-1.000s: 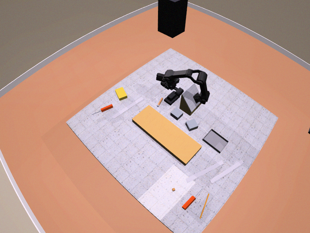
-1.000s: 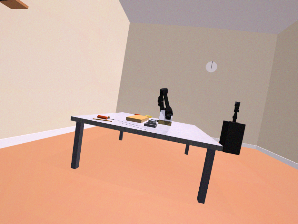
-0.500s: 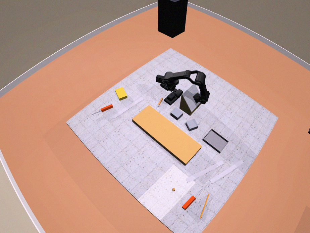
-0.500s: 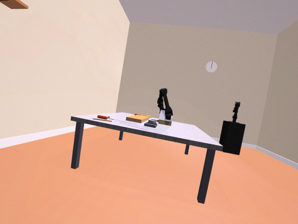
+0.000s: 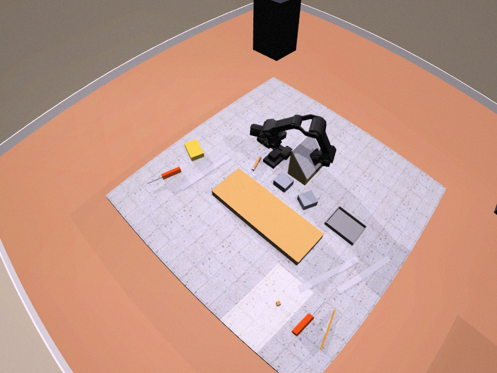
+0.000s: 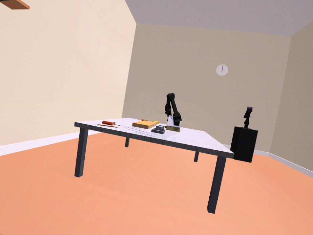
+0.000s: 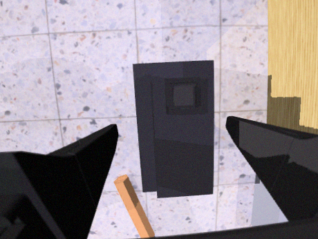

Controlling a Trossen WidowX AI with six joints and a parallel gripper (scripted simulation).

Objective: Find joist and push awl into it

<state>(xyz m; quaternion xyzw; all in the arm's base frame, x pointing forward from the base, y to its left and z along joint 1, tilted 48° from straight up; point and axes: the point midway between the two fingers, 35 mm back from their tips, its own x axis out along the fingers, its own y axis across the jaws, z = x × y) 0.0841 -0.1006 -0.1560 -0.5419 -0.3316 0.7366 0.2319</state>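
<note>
Right now the stud finder is 10 mm behind my gripper tip and 10 mm above it. The rest, counted from my gripper tip: grey tray (80 mm ahead, 500 mm to the left, 20 mm below); then yellow block (260 mm ahead, 340 mm to the right, 20 mm below); then awl (130 mm ahead, 30 mm to the right, 30 mm below).
</note>
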